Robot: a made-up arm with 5 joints. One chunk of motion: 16 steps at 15 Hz.
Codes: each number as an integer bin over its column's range. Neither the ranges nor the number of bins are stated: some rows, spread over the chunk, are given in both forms.
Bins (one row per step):
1: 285 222 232 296 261 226
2: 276 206 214 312 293 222
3: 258 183 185 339 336 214
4: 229 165 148 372 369 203
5: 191 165 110 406 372 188
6: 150 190 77 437 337 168
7: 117 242 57 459 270 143
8: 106 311 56 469 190 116
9: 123 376 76 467 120 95
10: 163 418 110 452 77 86
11: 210 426 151 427 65 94
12: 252 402 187 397 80 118
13: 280 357 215 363 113 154
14: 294 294 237 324 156 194
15: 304 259 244 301 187 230
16: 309 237 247 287 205 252
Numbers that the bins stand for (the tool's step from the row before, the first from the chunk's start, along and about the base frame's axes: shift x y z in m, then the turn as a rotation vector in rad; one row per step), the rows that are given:
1: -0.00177 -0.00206 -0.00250 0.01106 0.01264 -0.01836
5: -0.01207 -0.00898 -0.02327 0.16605 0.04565 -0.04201
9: -0.01952 0.01662 -0.02906 0.25200 -0.02931 -0.09988
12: -0.00538 0.01977 -0.01016 0.15337 -0.04120 -0.08557
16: 0.00086 -0.00024 0.00005 -0.00162 -0.00402 -0.00218
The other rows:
2: -0.00275 -0.00401 -0.00557 0.03361 0.02215 -0.02085
3: -0.00473 -0.00680 -0.01050 0.07165 0.03495 -0.02583
4: -0.00790 -0.00898 -0.01680 0.11815 0.04476 -0.03267
6: -0.01656 -0.00595 -0.02889 0.20973 0.03524 -0.05445
7: -0.02018 0.00036 -0.03230 0.24073 0.01531 -0.07001
8: -0.02138 0.00873 -0.03247 0.25482 -0.00848 -0.08681
10: -0.01514 0.02172 -0.02327 0.23087 -0.04210 -0.10548
11: -0.00999 0.02269 -0.01629 0.19564 -0.04567 -0.10050
13: -0.00232 0.01432 -0.00540 0.10547 -0.03139 -0.06316
14: -0.00078 0.00667 -0.00165 0.05052 -0.01860 -0.03827
15: 0.00032 0.00242 -0.00046 0.01811 -0.00938 -0.01587

